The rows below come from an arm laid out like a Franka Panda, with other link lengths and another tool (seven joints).
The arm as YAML. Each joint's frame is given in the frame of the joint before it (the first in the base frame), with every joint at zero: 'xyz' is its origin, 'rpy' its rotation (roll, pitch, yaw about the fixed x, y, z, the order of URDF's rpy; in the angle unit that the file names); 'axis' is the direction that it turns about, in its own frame. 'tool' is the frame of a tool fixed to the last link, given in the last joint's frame.
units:
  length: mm
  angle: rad
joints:
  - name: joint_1
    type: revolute
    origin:
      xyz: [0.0, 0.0, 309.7]
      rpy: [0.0, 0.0, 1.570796]
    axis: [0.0, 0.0, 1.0]
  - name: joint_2
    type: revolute
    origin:
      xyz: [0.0, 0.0, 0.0]
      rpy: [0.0, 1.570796, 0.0]
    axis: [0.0, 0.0, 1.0]
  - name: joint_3
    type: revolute
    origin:
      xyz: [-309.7, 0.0, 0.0]
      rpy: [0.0, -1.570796, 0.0]
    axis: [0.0, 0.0, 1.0]
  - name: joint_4
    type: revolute
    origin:
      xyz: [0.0, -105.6, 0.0]
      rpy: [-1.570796, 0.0, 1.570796]
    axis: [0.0, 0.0, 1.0]
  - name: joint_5
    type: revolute
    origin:
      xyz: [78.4, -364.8, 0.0]
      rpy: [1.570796, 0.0, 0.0]
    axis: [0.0, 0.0, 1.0]
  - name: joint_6
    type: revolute
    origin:
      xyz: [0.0, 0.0, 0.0]
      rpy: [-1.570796, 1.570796, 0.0]
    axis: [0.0, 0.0, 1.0]
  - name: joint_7
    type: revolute
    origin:
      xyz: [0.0, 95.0, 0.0]
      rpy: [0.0, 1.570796, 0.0]
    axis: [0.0, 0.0, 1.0]
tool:
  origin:
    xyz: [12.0, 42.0, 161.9]
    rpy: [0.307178, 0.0, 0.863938]
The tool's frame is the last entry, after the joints.
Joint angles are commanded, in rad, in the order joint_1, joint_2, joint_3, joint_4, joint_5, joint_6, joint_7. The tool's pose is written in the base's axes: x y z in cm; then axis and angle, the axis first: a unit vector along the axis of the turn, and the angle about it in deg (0 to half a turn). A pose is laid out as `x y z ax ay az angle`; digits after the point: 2 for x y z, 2 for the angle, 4 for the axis.
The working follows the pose.
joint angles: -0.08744, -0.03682, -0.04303, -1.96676, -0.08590, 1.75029, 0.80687
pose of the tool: 55.65 -10.70 38.74 -0.9905 0.1163 0.0739 167.06
Where each joint sits with the arm in this pose, in the base's axes (m; each line is computed from the numbers above, not from the rounded line before):
joint_1: 0.0000 0.0000 0.3097
joint_2: 0.0000 0.0000 0.3097
joint_3: -0.0114 0.0010 0.6192
joint_4: 0.0933 -0.0127 0.6231
joint_5: 0.4592 -0.0607 0.5682
joint_6: 0.4592 -0.0607 0.5682
joint_7: 0.5521 -0.0713 0.5512
the tool: 0.5565 -0.1070 0.3874

